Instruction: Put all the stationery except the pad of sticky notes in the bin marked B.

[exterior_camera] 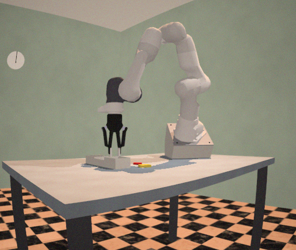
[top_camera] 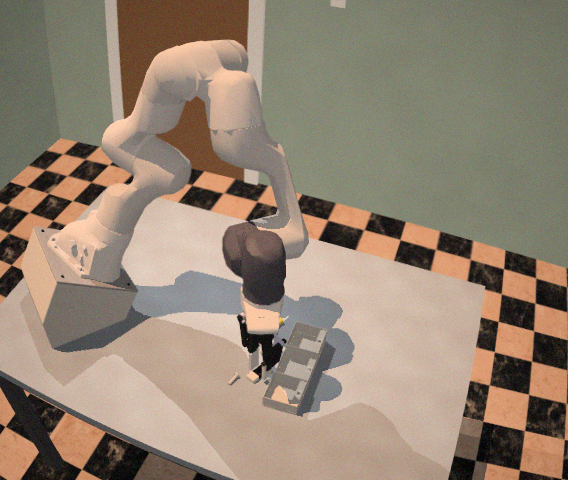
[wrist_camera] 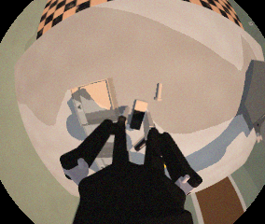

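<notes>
Now: hand 4 cm above the black-and-white block and 1 cm past it. From my hand the other things lie so: black pen-like thing (8 cm to the left, 4 cm below, 1 cm behind); then bin (7 cm ahead, 5 cm to the left, 2 cm below); then small white thing (5 cm behind, 4 cm to the right, 4 cm below).
</notes>
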